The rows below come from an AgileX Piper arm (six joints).
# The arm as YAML. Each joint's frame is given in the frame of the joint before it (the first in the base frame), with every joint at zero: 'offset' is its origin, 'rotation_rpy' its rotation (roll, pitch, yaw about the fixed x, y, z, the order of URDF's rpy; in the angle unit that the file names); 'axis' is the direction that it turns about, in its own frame. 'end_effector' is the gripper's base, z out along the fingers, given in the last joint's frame.
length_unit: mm
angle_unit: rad
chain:
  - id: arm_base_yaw
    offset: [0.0, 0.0, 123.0]
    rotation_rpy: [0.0, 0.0, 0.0]
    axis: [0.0, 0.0, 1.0]
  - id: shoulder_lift
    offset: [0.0, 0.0, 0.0]
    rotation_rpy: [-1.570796, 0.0, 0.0]
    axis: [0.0, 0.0, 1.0]
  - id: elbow
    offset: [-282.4, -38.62, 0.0]
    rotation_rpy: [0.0, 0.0, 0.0]
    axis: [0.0, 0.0, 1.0]
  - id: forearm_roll
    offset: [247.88, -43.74, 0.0]
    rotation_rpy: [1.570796, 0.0, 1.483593]
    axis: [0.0, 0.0, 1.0]
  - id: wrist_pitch
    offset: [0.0, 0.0, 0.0]
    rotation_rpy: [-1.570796, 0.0, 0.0]
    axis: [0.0, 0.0, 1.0]
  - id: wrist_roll
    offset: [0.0, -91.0, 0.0]
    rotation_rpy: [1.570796, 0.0, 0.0]
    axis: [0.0, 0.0, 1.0]
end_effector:
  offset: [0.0, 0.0, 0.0]
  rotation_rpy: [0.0, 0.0, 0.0]
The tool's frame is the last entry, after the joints.
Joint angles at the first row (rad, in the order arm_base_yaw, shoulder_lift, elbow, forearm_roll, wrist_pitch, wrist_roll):
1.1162 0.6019 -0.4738 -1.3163 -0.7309 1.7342
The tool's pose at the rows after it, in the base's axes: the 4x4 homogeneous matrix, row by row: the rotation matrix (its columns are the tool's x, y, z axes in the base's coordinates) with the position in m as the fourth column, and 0 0 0 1 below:
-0.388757, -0.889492, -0.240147, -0.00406; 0.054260, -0.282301, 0.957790, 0.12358; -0.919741, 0.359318, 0.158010, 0.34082; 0, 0, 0, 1
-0.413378, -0.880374, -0.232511, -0.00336; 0.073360, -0.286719, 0.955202, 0.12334; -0.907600, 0.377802, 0.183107, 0.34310; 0, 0, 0, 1
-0.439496, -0.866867, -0.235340, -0.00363; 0.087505, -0.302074, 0.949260, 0.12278; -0.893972, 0.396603, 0.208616, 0.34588; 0, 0, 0, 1
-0.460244, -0.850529, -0.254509, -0.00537; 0.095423, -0.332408, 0.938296, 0.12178; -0.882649, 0.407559, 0.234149, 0.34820; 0, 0, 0, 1
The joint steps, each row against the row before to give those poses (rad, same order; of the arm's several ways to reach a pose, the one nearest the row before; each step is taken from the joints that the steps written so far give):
0.0002 0.0000 0.0000 0.0339 0.0053 -0.0362
-0.0002 0.0000 0.0000 0.0397 -0.0002 -0.0089
0.0001 0.0000 -0.0018 0.0337 -0.0107 0.0000
-0.0002 0.0000 0.0000 0.0271 -0.0283 0.0001

